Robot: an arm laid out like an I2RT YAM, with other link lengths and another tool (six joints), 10 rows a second.
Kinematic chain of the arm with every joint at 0, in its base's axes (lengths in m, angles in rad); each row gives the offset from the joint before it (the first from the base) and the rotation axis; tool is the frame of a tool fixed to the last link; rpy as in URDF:
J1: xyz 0 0 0.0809 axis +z
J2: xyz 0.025 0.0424 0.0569 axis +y
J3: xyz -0.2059 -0.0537 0 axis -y
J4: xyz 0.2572 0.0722 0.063 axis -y
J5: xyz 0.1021 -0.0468 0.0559 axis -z
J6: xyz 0.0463 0 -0.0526 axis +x
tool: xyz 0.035 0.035 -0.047 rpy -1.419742 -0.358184 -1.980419
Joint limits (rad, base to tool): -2.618..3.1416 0..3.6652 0..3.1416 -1.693..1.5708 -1.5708..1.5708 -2.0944..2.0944
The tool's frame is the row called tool.
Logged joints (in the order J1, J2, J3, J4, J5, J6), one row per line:
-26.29 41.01 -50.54 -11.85 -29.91 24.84
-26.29 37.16 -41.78 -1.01 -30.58 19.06
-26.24 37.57 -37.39 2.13 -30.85 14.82
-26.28 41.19 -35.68 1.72 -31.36 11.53
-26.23 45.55 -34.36 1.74 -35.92 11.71
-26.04 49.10 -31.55 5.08 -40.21 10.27
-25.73 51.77 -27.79 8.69 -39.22 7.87
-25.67 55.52 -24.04 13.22 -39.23 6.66
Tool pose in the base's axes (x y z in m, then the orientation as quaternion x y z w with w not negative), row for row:
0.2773 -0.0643 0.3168 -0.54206 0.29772 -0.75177 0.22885
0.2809 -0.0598 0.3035 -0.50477 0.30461 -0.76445 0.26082
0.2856 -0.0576 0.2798 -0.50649 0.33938 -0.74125 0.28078
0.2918 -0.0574 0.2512 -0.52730 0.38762 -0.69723 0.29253
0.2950 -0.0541 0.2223 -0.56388 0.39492 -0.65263 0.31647
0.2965 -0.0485 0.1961 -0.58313 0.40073 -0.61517 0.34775
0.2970 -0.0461 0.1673 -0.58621 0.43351 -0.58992 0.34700
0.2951 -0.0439 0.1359 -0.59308 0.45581 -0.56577 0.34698
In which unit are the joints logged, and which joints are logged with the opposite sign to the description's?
The joints are logged in degrees. Opposite sign: J3, J6.
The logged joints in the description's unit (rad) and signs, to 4 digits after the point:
-0.4588 0.7158 0.8821 -0.2068 -0.5220 -0.4335
-0.4588 0.6486 0.7292 -0.0176 -0.5337 -0.3327
-0.4580 0.6557 0.6526 0.0372 -0.5384 -0.2587
-0.4587 0.7189 0.6227 0.0300 -0.5473 -0.2012
-0.4578 0.7950 0.5997 0.0304 -0.6269 -0.2044
-0.4545 0.8570 0.5507 0.0887 -0.7018 -0.1792
-0.4491 0.9036 0.4850 0.1517 -0.6845 -0.1374
-0.4480 0.9690 0.4196 0.2307 -0.6847 -0.1162

